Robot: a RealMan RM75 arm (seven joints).
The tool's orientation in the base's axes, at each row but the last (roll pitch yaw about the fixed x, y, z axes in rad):
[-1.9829, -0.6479, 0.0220]
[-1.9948, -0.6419, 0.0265]
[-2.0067, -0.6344, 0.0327]
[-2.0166, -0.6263, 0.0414]
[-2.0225, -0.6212, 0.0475]
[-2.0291, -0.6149, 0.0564]
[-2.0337, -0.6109, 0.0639]
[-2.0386, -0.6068, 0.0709]
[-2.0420, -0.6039, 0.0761]
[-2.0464, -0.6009, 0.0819]
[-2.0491, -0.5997, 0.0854]
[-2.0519, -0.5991, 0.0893]
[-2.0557, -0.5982, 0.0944]
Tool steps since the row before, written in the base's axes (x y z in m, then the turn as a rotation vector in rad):
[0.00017, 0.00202, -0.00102, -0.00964, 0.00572, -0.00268]
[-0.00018, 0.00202, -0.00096, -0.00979, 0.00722, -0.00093]
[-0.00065, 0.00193, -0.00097, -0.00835, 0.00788, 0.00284]
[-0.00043, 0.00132, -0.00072, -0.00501, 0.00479, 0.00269]
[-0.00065, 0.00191, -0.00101, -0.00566, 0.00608, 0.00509]
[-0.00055, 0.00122, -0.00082, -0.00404, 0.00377, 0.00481]
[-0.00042, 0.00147, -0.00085, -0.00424, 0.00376, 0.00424]
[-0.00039, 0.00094, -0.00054, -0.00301, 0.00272, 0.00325]
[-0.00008, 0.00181, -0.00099, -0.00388, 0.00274, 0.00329]
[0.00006, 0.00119, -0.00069, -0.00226, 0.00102, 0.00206]
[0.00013, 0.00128, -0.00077, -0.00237, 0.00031, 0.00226]
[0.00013, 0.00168, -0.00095, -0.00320, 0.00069, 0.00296]
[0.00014, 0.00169, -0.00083, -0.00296, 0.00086, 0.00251]
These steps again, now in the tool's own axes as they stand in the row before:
[-0.00044, 0.00006, 0.00222, -0.00920, -0.00568, 0.00399]
[-0.00068, -0.00020, 0.00213, -0.00824, -0.00763, 0.00476]
[-0.00105, -0.00043, 0.00195, -0.00483, -0.00986, 0.00440]
[-0.00073, -0.00025, 0.00136, -0.00232, -0.00666, 0.00235]
[-0.00104, -0.00040, 0.00196, -0.00140, -0.00930, 0.00254]
[-0.00087, -0.00020, 0.00129, -0.00035, -0.00727, 0.00087]
[-0.00075, -0.00021, 0.00156, -0.00084, -0.00695, 0.00103]
[-0.00057, -0.00020, 0.00098, -0.00045, -0.00513, 0.00069]
[-0.00051, -0.00007, 0.00200, -0.00114, -0.00564, 0.00052]
[-0.00026, 0.00004, 0.00135, -0.00062, -0.00315, -0.00027]
[-0.00024, 0.00010, 0.00148, -0.00065, -0.00306, -0.00101]
[-0.00031, 0.00007, 0.00191, -0.00091, -0.00418, -0.00108]
[-0.00022, -0.00002, 0.00187, -0.00095, -0.00379, -0.00071]

